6 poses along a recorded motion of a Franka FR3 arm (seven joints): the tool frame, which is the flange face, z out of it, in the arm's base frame.
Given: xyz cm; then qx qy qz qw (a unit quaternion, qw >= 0).
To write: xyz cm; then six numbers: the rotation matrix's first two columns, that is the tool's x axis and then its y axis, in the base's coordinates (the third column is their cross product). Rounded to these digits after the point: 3 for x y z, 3 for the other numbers.
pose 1, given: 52.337 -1.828 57.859 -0.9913 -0.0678 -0.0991 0.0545
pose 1, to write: 52.337 -1.828 57.859 0.971 0.124 0.204 0.145 -0.985 -0.095
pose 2, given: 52.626 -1.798 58.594 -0.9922 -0.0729 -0.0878 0.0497
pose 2, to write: 52.626 -1.798 58.594 0.974 0.136 0.181 0.153 -0.984 -0.086
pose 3, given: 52.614 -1.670 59.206 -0.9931 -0.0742 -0.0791 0.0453
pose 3, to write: 52.614 -1.670 59.206 0.976 0.140 0.164 0.155 -0.985 -0.078
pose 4, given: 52.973 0.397 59.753 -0.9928 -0.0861 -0.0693 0.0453
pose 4, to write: 52.973 0.397 59.753 0.976 0.165 0.145 0.177 -0.981 -0.078
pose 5, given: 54.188 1.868 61.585 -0.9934 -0.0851 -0.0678 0.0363
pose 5, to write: 54.188 1.868 61.585 0.976 0.164 0.141 0.174 -0.983 -0.061
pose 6, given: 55.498 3.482 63.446 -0.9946 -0.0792 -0.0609 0.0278
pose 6, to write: 55.498 3.482 63.446 0.980 0.154 0.126 0.161 -0.986 -0.046
